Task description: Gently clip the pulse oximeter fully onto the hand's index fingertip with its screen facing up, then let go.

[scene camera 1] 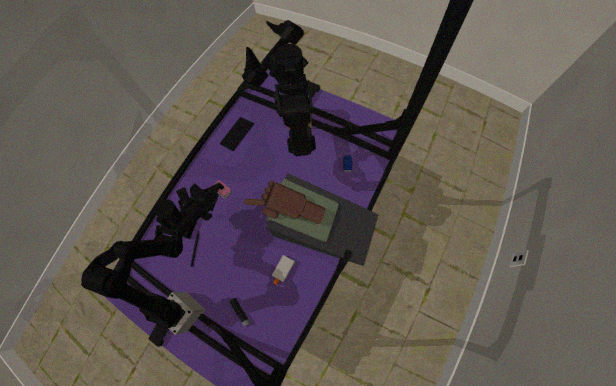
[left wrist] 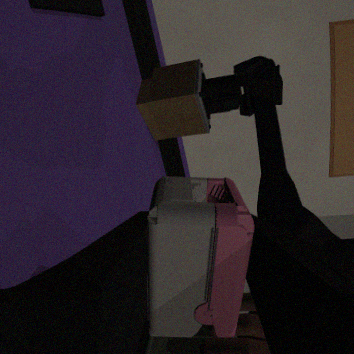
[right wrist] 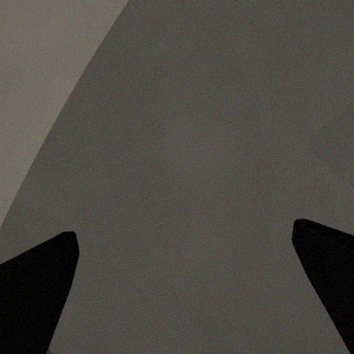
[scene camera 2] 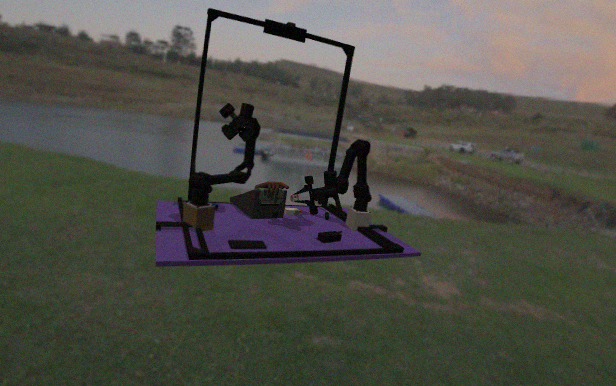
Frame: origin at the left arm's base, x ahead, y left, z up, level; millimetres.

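Where they show: left gripper, fingertip midpoint: [scene camera 1: 220, 186] [left wrist: 194, 223] [scene camera 2: 294, 198]; right gripper, fingertip midpoint: [scene camera 1: 257, 34] [right wrist: 186, 236] [scene camera 2: 231, 120]; left arm's base, link origin: [scene camera 1: 173, 313] [scene camera 2: 360, 209]; right arm's base, link origin: [left wrist: 204, 95] [scene camera 2: 199, 203].
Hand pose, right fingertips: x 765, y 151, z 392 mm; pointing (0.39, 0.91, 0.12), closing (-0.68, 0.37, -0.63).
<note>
Things, the pixels of their top centre, and the offset from my right fingertips. "pt": a spot on its surface instead. Level surfaces: height alone.
- white pulse oximeter, top centre: [left wrist: 262, 257] [scene camera 1: 219, 186] [scene camera 2: 295, 192] 344 mm back, 48 mm right, 303 mm down
- green pad, surface spot: [scene camera 1: 327, 231] pt 247 mm back, 393 mm right, 397 mm down
- white box, top centre: [scene camera 1: 281, 270] [scene camera 2: 293, 209] 436 mm back, 338 mm right, 469 mm down
- black cylinder, top centre: [scene camera 1: 238, 312] 638 mm back, 305 mm right, 470 mm down
- thin dark pen, top centre: [scene camera 1: 194, 247] 569 mm back, 23 mm right, 488 mm down
- blue block, top centre: [scene camera 1: 347, 161] 26 mm ahead, 299 mm right, 465 mm down
- flat black slab, top centre: [scene camera 2: 247, 243] [scene camera 1: 236, 133] 108 mm back, 161 mm left, 489 mm down
- purple table top, surface height: 497 mm down
A pink and white pulse oximeter [scene camera 1: 223, 189] [scene camera 2: 295, 198] [left wrist: 200, 265] is between the fingers of my left gripper [scene camera 1: 220, 189] [scene camera 2: 296, 197] [left wrist: 194, 223], which is shut on it above the table. In scene camera 1 it is to the left of the brown hand [scene camera 1: 286, 200] [scene camera 2: 272, 186] and apart from it. The hand lies on a green pad [scene camera 1: 327, 231], its index finger [scene camera 1: 254, 202] pointing left toward the oximeter. Which way the screen faces I cannot tell. My right gripper [scene camera 1: 257, 47] [right wrist: 186, 236] is open and empty, high up and far from the hand.
The pad rests on a dark grey wedge [scene camera 1: 357, 235] [scene camera 2: 248, 204]. A white box [scene camera 1: 284, 267], a black cylinder [scene camera 1: 239, 310], a thin dark pen [scene camera 1: 195, 248], a blue block [scene camera 1: 347, 162] and a flat black slab [scene camera 1: 237, 133] [scene camera 2: 247, 244] lie on the purple table top [scene camera 1: 220, 280] [scene camera 2: 280, 239].
</note>
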